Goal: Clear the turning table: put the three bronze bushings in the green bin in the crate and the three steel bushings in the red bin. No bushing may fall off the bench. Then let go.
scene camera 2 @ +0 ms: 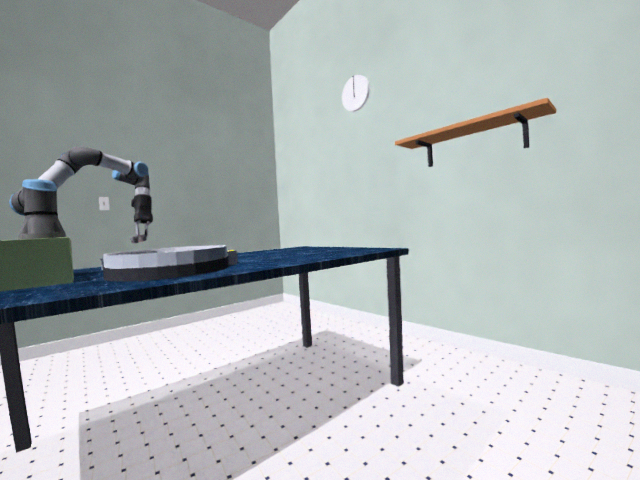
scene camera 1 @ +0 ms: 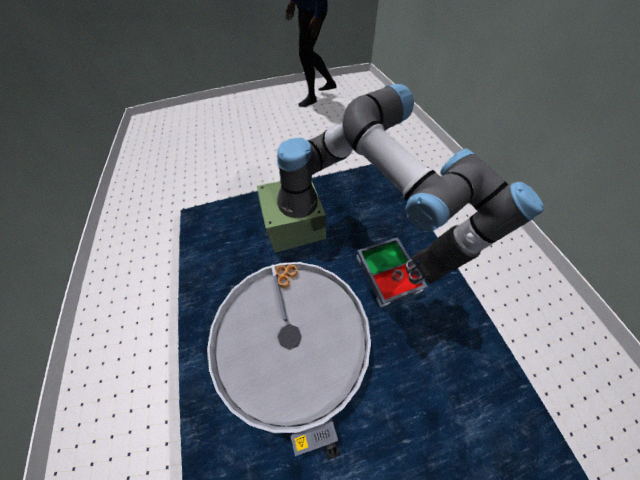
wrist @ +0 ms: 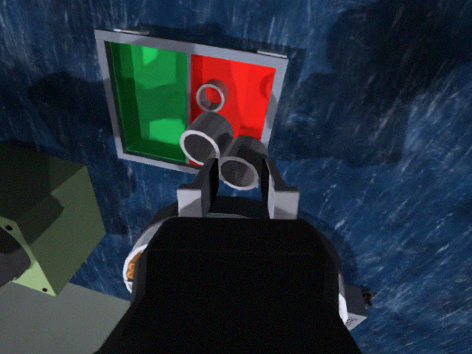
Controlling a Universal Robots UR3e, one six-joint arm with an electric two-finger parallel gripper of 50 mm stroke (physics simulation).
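Where they show: gripper, fingertip midpoint: (scene camera 2: pixel 142 236) (scene camera 1: pixel 414 275) (wrist: pixel 239 173); arm's base, origin of the base link: (scene camera 2: pixel 43 240) (scene camera 1: pixel 297 202).
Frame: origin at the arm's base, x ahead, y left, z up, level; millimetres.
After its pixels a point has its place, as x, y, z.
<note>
My gripper (scene camera 1: pixel 415 270) @[345, 231, -2] (scene camera 2: pixel 139 237) @[345, 231, -2] (wrist: pixel 239 173) @[345, 231, -2] is shut on a steel bushing (wrist: pixel 248 147) @[347, 251, -6] above the crate (scene camera 1: pixel 371 281) @[284, 154, -121] (wrist: pixel 111 100) @[183, 224, -91], near the red bin's edge in the wrist view. A second steel bushing (wrist: pixel 215 125) @[322, 260, -11] hangs against the held one and the left fingertip; how it is held is unclear. A third steel bushing (scene camera 1: pixel 392 273) @[283, 230, -115] (wrist: pixel 223 90) @[304, 252, -117] lies in the red bin (scene camera 1: pixel 385 287) @[312, 193, -135] (wrist: pixel 245 95) @[327, 246, -135]. The green bin (scene camera 1: pixel 385 256) @[210, 242, -136] (wrist: pixel 150 95) @[208, 221, -135] holds no visible bushing. Three bronze bushings (scene camera 1: pixel 283 281) sit together at the turning table's (scene camera 1: pixel 248 361) @[404, -246, -88] (scene camera 2: pixel 165 256) @[317, -330, -72] rim, by its guide bar.
The green base block (scene camera 1: pixel 297 235) @[75, -27, -73] (scene camera 2: pixel 36 263) @[-13, -117, -69] (wrist: pixel 80 215) @[75, -10, -97] stands between the arm and the blue bench. The guide bar (scene camera 1: pixel 280 299) @[277, -127, -59] runs from the rim towards the table's dark hub (scene camera 1: pixel 289 336) @[376, -128, -80]. A grey control box (scene camera 1: pixel 315 437) @[608, -126, -83] (wrist: pixel 356 306) @[611, -79, -99] adjoins the table. A person (scene camera 1: pixel 308 51) stands behind.
</note>
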